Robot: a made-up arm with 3 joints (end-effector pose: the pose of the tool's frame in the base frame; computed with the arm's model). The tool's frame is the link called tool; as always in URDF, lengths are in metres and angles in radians.
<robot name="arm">
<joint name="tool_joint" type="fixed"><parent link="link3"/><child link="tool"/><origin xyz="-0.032 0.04 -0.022" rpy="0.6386 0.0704 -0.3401"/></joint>
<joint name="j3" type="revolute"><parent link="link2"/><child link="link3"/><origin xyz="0.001 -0.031 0.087" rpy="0 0 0"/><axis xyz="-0.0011 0.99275 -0.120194"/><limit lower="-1.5" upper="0.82"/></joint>
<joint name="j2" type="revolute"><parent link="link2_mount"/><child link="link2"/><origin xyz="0.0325 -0.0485 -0.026" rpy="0 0 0"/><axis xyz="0 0 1"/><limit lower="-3.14" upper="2.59"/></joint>
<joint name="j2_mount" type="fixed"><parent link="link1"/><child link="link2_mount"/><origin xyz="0.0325 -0.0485 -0.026" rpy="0 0 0"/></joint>
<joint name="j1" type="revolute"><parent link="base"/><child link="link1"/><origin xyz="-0.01 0.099 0.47" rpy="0 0 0"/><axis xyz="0 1 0"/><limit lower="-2.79" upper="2.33"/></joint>
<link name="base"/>
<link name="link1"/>
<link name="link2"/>
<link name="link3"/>
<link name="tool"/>
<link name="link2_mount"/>
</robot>
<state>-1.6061 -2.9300 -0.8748</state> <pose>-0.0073 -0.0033 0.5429 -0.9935 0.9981 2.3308</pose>
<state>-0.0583 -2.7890 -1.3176</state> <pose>0.0487 -0.0077 0.4684 -1.2820 -1.2463 -1.9686</pose>
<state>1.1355 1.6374 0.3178</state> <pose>0.0356 -0.0333 0.4283 0.8722 1.6188 0.8974</pose>
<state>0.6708 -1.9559 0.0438</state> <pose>0.0659 0.0279 0.4282 -0.3097 -0.3027 -2.1976</pose>
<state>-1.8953 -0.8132 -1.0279</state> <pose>-0.0264 0.0073 0.5375 -0.9538 2.9811 0.1049</pose>
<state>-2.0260 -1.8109 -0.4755</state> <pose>-0.0441 0.0193 0.5390 -1.9661 1.9407 1.1066</pose>
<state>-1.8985 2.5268 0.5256</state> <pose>-0.0676 -0.0275 0.5426 -1.6518 -0.5989 0.8269</pose>
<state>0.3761 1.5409 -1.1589</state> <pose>0.0421 0.0060 0.4430 1.7112 -0.0394 1.1641</pose>
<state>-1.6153 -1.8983 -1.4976</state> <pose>-0.0100 -0.0151 0.5368 -0.3703 2.4535 1.5846</pose>
